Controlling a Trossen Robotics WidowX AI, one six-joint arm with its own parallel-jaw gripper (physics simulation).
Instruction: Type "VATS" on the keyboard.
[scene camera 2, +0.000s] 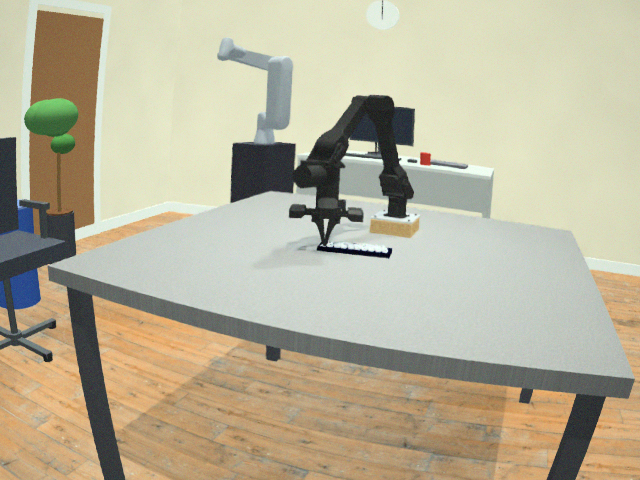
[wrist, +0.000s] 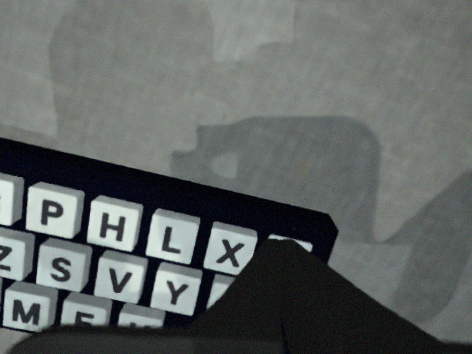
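Pixels of known places: gripper, between the fingertips: (scene camera 2: 324, 245) (wrist: 277, 252); arm's base, origin of its link: (scene camera 2: 396, 215).
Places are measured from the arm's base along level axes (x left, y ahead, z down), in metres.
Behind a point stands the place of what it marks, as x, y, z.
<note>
The dark keyboard (scene camera 2: 355, 252) @[0.039, 0.329, 0.042] (wrist: 145, 187) @[0.001, 0.341, 0.037] with white letter keys lies on the table. In the wrist view the S key (wrist: 61, 269) @[0.010, 0.306, 0.032] and the V key (wrist: 120, 281) @[-0.007, 0.312, 0.032] show in the middle row. The X key (wrist: 231, 250) @[-0.031, 0.340, 0.032] is in the top row, and right of it the last key (wrist: 306, 245) @[-0.050, 0.352, 0.036] is mostly hidden, its letter covered. No A key shows in the wrist view. My gripper (scene camera 2: 324, 244) @[-0.044, 0.345, 0.036] (wrist: 277, 252) @[-0.044, 0.345, 0.036] is shut and empty, pointing down, its tips at that last key at the keyboard's end. Whether they touch or press it I cannot tell.
My arm's wooden base block (scene camera 2: 393, 226) @[0.020, 0.063, 0.020] stands on the grey table (scene camera 2: 439, 310) @[0.368, 0.578, 0.048] behind the keyboard. Farther back are a white desk (scene camera 2: 439, 188) with a monitor and a red object (scene camera 2: 424, 158), and a grey robot arm (scene camera 2: 279, 93) on a dark pedestal. A chair (scene camera 2: 25, 245) is at the left.
</note>
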